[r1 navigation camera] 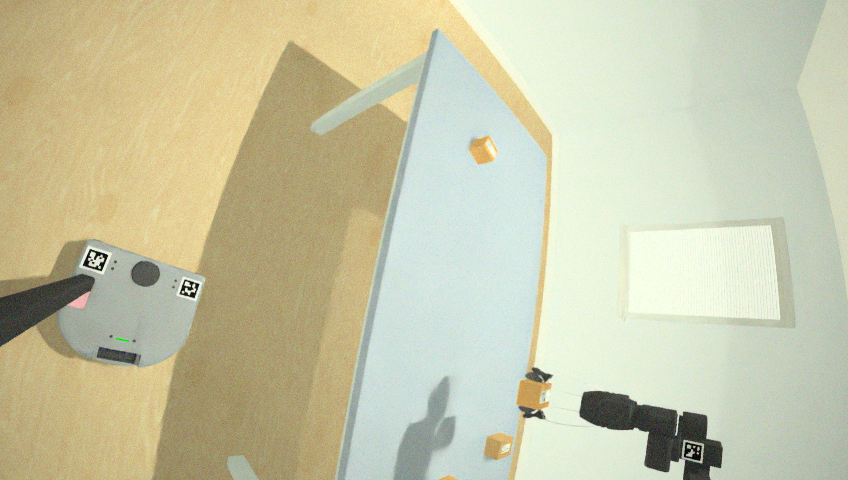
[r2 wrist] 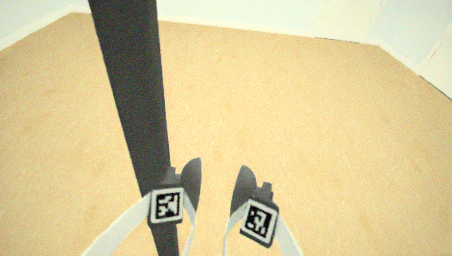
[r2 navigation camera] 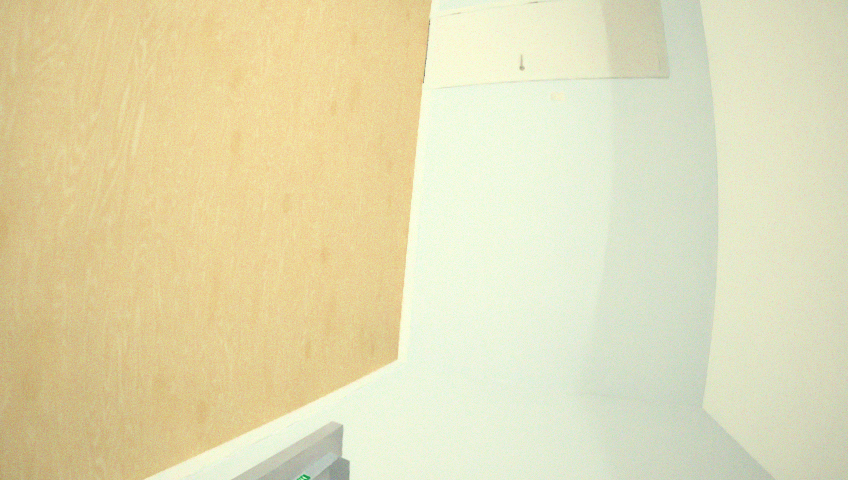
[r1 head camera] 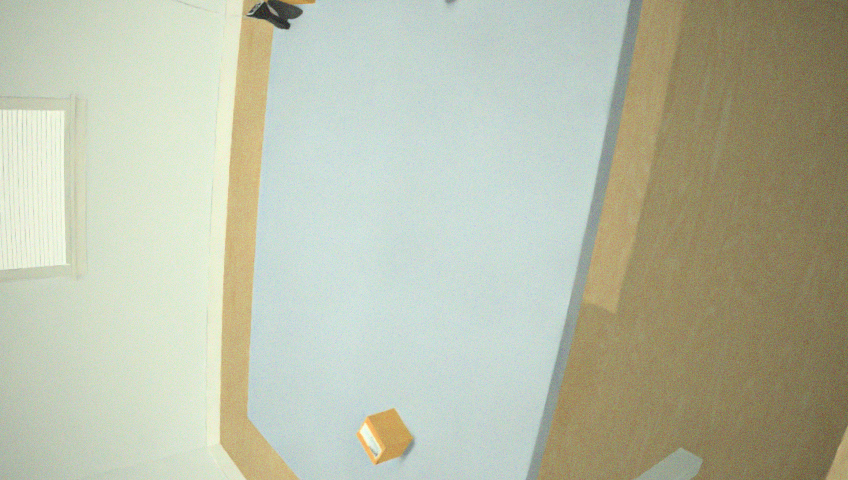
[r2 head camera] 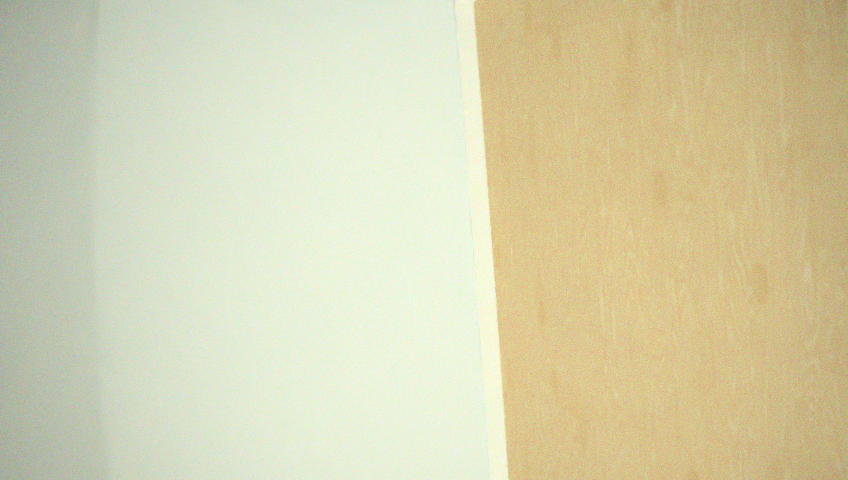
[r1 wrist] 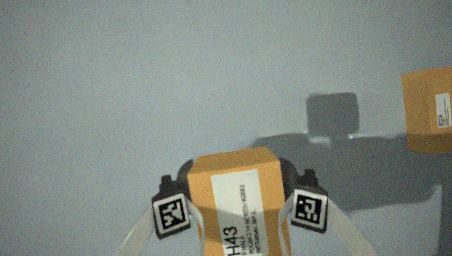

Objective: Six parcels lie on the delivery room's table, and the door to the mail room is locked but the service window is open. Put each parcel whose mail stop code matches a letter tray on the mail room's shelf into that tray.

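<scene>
My r1 gripper (r1 navigation camera: pixel 535 393) (r1 wrist: pixel 236 172) is shut on the orange parcel labelled H43 (r1 navigation camera: pixel 529 394) (r1 wrist: pixel 200 220), held above the pale blue table (r1 head camera: pixel 416 208) (r1 navigation camera: pixel 464 249) (r1 wrist: pixel 75 100). A finger and a sliver of this parcel show at the head view's top edge. Another parcel (r1 head camera: pixel 389 437) (r1 navigation camera: pixel 482 151) lies near the table's far end. One parcel (r1 navigation camera: pixel 497 446) lies near the wall-side edge, and another (r1 navigation camera: pixel 447 477) is cut off by the frame. A parcel (r1 wrist: pixel 420 115) also shows at the r1 wrist view's right. My r2 gripper (r2 wrist: pixel 218 187) is open and empty. Shelf and letter trays do not show.
The r1 base (r1 navigation camera: pixel 136 318) stands beside the table. A window with slats (r1 head camera: pixel 32 187) (r1 navigation camera: pixel 705 273) is in the wall. r2's views show a door with a handle (r2 navigation camera: pixel 476 50), a grey frame (r2 navigation camera: pixel 297 449) at a wall, and a dark post (r2 wrist: pixel 132 90) beside the gripper.
</scene>
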